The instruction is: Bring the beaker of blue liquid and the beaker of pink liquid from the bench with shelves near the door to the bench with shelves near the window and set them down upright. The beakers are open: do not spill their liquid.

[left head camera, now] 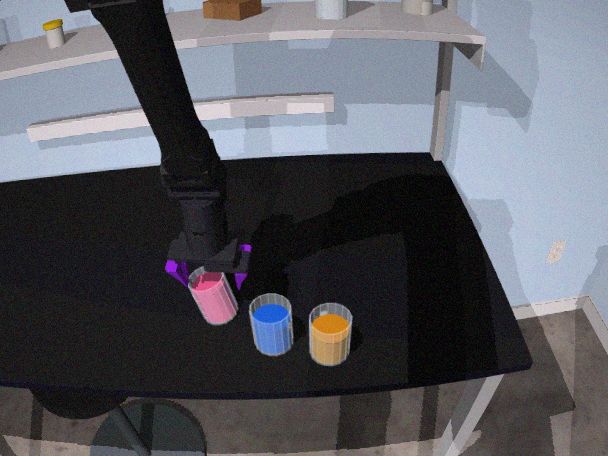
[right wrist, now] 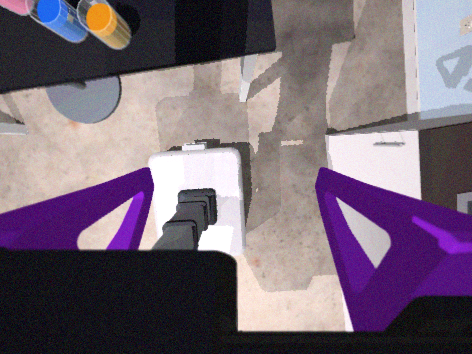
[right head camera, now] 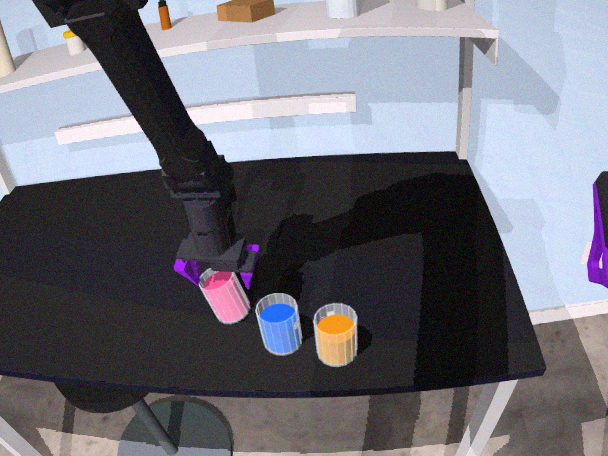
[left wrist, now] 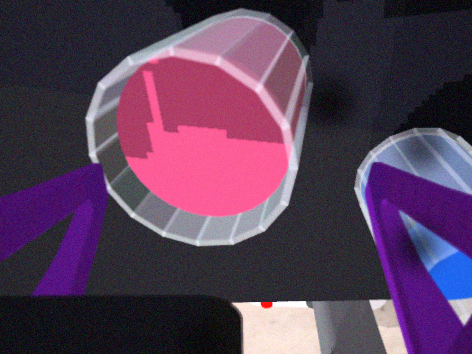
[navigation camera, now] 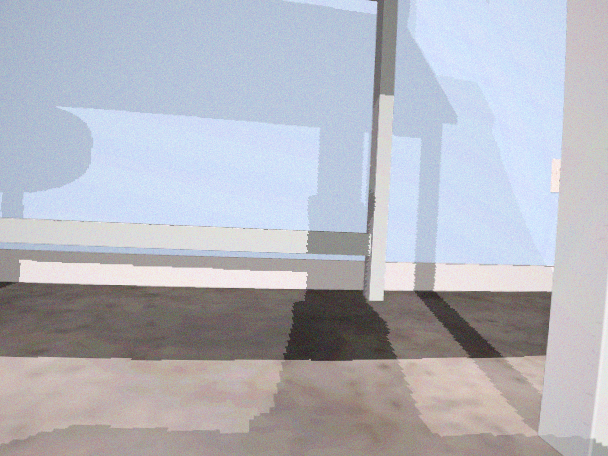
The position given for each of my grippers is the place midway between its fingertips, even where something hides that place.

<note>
I see my left gripper (left head camera: 213,285), my right gripper (right wrist: 234,176), a blue beaker (left head camera: 271,314) and a pink beaker (left head camera: 211,291).
The blue beaker shows as well in the right head camera view (right head camera: 278,317). The pink beaker is seen too in the right head camera view (right head camera: 223,291) and in the left wrist view (left wrist: 199,135). My left gripper is seen too in the right head camera view (right head camera: 223,285) and in the left wrist view (left wrist: 236,177). The navigation camera view misses the blue beaker: it is out of frame. The navigation camera view does not show the pink beaker: it is out of frame.
</note>
